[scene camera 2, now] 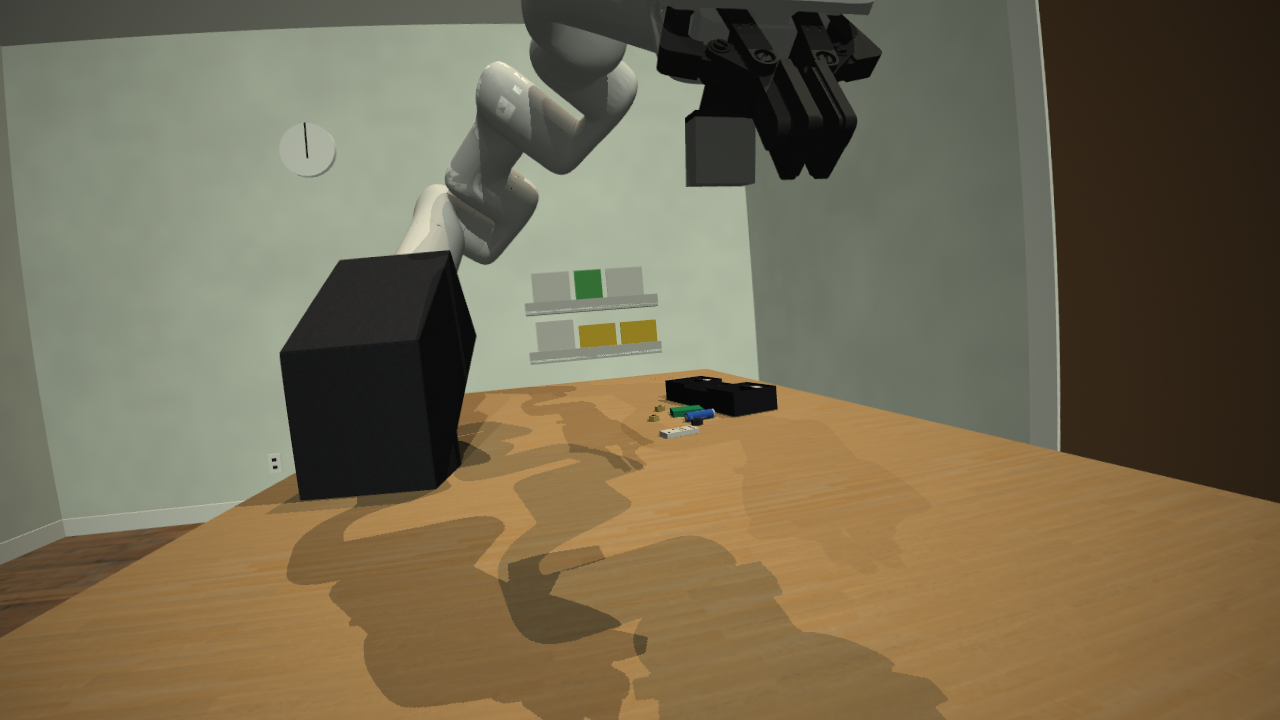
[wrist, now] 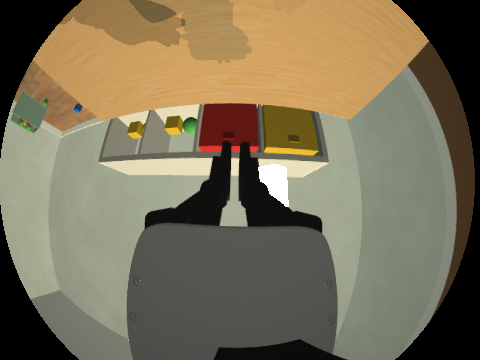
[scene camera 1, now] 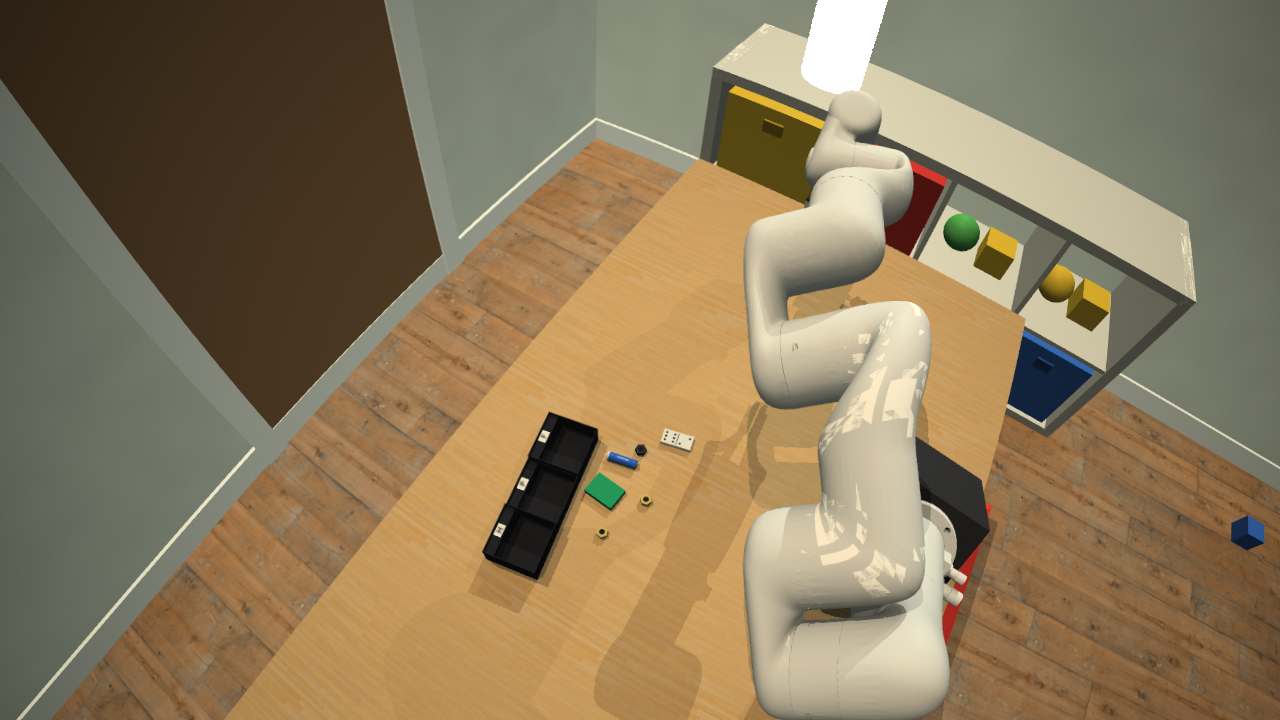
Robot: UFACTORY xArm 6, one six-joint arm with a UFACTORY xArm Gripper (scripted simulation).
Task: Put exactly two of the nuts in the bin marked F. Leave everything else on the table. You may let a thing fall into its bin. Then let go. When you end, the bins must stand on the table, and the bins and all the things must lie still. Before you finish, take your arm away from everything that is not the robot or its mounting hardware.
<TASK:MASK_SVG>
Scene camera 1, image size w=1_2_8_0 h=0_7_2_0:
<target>green block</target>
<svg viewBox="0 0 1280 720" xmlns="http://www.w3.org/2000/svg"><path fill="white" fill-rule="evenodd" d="M599 472L584 489L584 492L611 511L625 494L626 490Z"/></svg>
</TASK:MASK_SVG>
